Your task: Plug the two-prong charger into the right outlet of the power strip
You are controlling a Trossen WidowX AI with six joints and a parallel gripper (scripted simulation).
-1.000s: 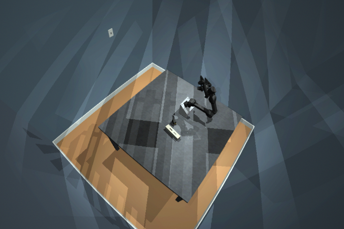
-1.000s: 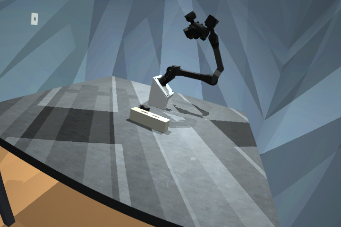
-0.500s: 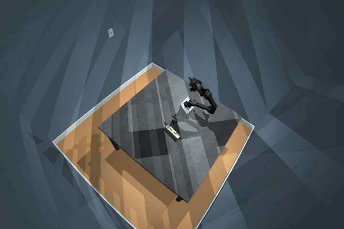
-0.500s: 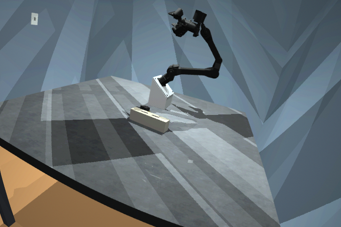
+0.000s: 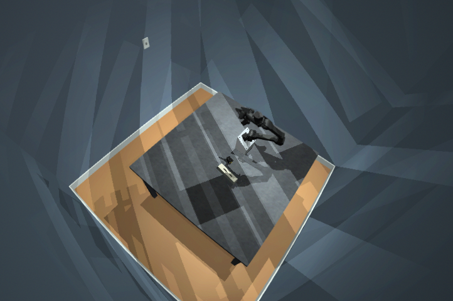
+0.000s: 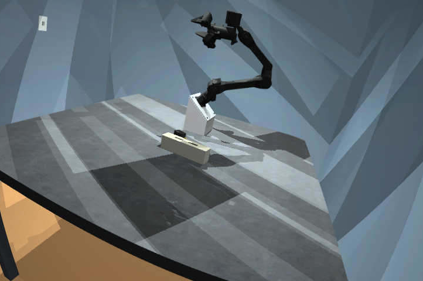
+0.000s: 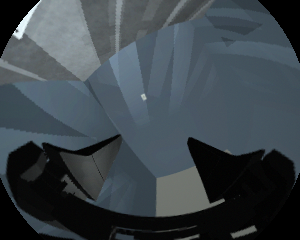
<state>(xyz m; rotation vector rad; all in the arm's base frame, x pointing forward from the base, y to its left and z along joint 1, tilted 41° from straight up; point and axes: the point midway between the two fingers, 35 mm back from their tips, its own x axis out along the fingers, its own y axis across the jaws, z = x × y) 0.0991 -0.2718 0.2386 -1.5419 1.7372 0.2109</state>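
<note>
Right now the two-prong charger is 500 mm below my gripper tip, 150 mm ahead of it and 120 mm to the left of it.
</note>
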